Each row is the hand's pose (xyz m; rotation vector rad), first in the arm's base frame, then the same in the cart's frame.
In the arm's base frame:
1: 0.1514 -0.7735 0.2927 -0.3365 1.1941 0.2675
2: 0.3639 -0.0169 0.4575 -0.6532 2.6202 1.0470
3: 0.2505 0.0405 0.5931 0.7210 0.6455 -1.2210
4: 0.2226 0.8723 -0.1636 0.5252 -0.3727 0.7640
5: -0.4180 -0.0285 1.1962 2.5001 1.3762 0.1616
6: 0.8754 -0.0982 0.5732 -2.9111 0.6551 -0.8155
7: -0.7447 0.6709 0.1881 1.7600 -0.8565 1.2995
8: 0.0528 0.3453 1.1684 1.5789 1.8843 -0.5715
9: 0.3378 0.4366 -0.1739 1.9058 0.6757 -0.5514
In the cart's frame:
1: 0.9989 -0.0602 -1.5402 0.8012 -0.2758 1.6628
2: 0.6327 -0.5743 -1.0438 -1.0242 0.0362 2.1826
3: 0.5560 -0.7048 -1.1516 1.9912 1.2494 0.7973
4: -0.2681 -0.4069 -0.4463 2.3521 -1.6184 1.1759
5: 0.3444 -1.1176 -1.9264 -0.7898 -1.0030 -1.6439
6: 1.0483 -0.7078 -0.7421 -0.8311 -0.0282 -0.4145
7: -0.6425 -0.4985 -1.4217 -1.3394 0.9843 -0.6400
8: 0.3666 -1.3237 -1.3614 -0.9978 -1.8124 -2.1814
9: 0.1169 -0.2171 -0.5839 -1.9550 -1.1667 -1.3533

